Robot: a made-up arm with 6 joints.
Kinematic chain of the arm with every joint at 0, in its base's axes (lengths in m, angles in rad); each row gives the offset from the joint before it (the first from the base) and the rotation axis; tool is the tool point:
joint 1: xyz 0 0 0.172 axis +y
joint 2: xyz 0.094 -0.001 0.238 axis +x
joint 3: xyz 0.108 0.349 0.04 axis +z
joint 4: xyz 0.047 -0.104 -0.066 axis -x
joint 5: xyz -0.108 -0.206 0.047 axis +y
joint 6: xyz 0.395 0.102 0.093 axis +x
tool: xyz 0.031 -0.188 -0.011
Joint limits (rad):
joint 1: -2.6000..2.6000
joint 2: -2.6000..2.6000
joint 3: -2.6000..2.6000
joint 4: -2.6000..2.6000
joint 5: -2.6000..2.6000
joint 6: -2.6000..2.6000
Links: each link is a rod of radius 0.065 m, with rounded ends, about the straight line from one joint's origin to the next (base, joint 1, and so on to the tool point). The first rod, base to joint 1, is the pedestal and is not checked.
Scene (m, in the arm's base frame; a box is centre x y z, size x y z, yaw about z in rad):
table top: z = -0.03
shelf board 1: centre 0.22 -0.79 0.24 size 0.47 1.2 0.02 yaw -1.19
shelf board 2: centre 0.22 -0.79 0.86 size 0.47 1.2 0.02 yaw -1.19
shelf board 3: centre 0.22 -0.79 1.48 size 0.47 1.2 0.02 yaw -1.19
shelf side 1: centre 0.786 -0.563 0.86 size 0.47 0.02 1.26 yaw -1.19
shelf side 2: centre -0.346 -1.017 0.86 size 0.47 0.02 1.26 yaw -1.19
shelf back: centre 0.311 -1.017 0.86 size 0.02 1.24 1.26 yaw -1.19
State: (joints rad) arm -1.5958 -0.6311 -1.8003 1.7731 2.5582 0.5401
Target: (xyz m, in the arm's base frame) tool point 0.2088 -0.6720 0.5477
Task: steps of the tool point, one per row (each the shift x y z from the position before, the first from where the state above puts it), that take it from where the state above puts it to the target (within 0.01 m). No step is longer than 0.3 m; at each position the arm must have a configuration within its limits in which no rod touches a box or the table.
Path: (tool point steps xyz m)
1: 0.2268 -0.1081 0.0394
2: 0.1799 -0.1749 0.0636
3: 0.1128 -0.2266 0.0757
4: 0.0329 -0.2577 0.0721
5: -0.0506 -0.2646 0.0524
6: -0.1283 -0.2463 0.0183
7: -0.1913 -0.2047 -0.0258

